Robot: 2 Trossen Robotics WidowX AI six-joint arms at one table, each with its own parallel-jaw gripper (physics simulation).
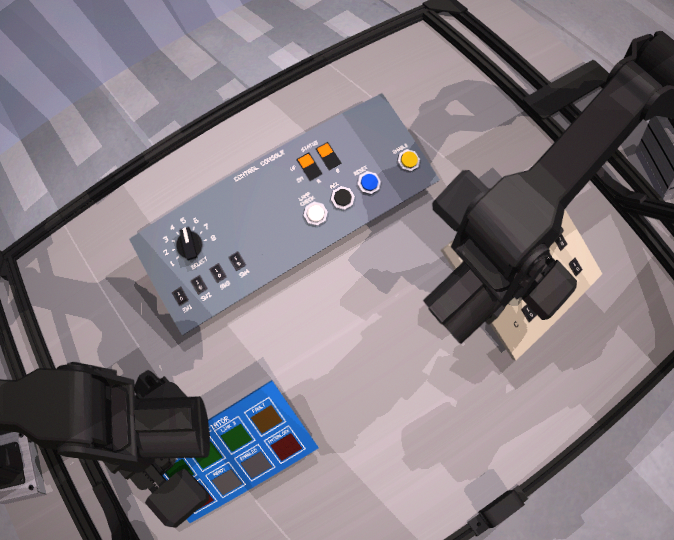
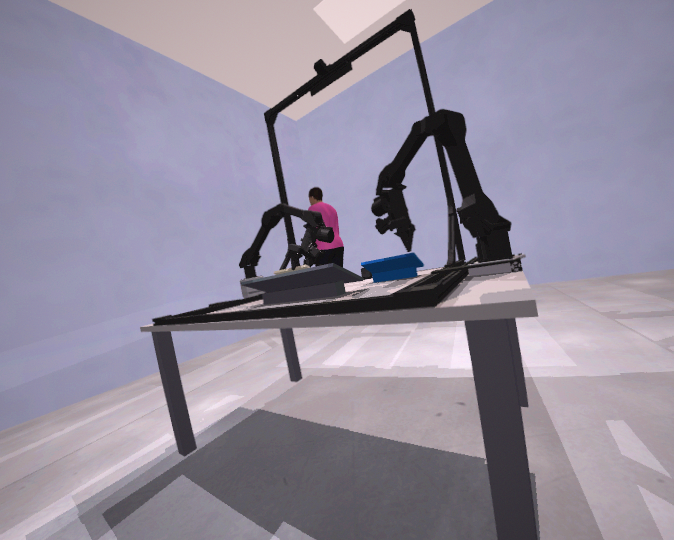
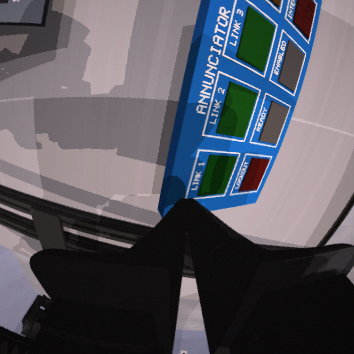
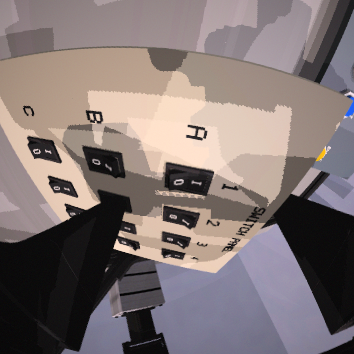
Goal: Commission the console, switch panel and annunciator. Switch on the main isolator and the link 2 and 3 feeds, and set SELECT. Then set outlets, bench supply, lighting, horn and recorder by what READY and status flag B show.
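Places are measured from the left arm's base along level axes (x back, y right, z up), in millimetres.
Pixels of known places: left gripper, fingertip midpoint: [image 1: 156, 462] [image 2: 409, 251] [image 3: 185, 204]; right gripper, fingertip midpoint: [image 4: 197, 199]; left arm's base at its link origin: [image 1: 5, 466] [image 2: 496, 259]; right arm's base at its link origin: [image 2: 251, 278] [image 4: 137, 310].
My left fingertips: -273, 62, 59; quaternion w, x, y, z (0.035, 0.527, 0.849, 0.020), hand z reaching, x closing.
For each thing: its top centre in the pictures, then the offset to it from my left fingertips, as dx, dy, dz. "spot": a spot on its surface instead.
- grey console at a spot on its surface: [image 1: 264, 196] spot: -227, -306, -11
- Status flags A at a spot on its surface: [image 1: 305, 161] spot: -293, -335, -5
- B at a spot on its surface: [image 1: 324, 150] spot: -323, -343, -5
- blue annunciator at its top centre: [image 3: 258, 71] [image 1: 218, 444] [image 2: 389, 257] -83, -3, -4
- READY at a spot on its surface: [image 3: 274, 123] [image 1: 227, 482] spot: -71, +39, -39
- LINK 2 lamp at a spot on its surface: [image 3: 236, 111] spot: -61, +2, -19
The grey console [image 1: 264, 196] [image 2: 303, 276] has its SELECT knob [image 1: 189, 245] pointing at about 5. Status flags A [image 1: 305, 161] and B [image 1: 324, 150] show orange in their upper halves. On the blue annunciator [image 1: 272, 393] [image 2: 393, 264] [image 3: 175, 175], READY [image 1: 226, 482] [image 3: 274, 123] is grey and the LINK 2 lamp [image 3: 236, 111] dark green. My left gripper [image 2: 409, 249] [image 3: 185, 204] is shut and empty above its LINK 1 end. My right gripper [image 4: 197, 199] is open over the beige switch panel [image 1: 587, 270] [image 4: 250, 125]; one finger hides part of columns B and C. Rocker positions are hard to read.
White, black, blue and yellow buttons [image 1: 315, 213] [image 1: 342, 198] [image 1: 369, 182] [image 1: 409, 160] stand on the console's right part. Switches SW1 to SW4 line its lower left. A black frame [image 1: 225, 133] borders the table. A person in pink [image 2: 329, 225] stands behind.
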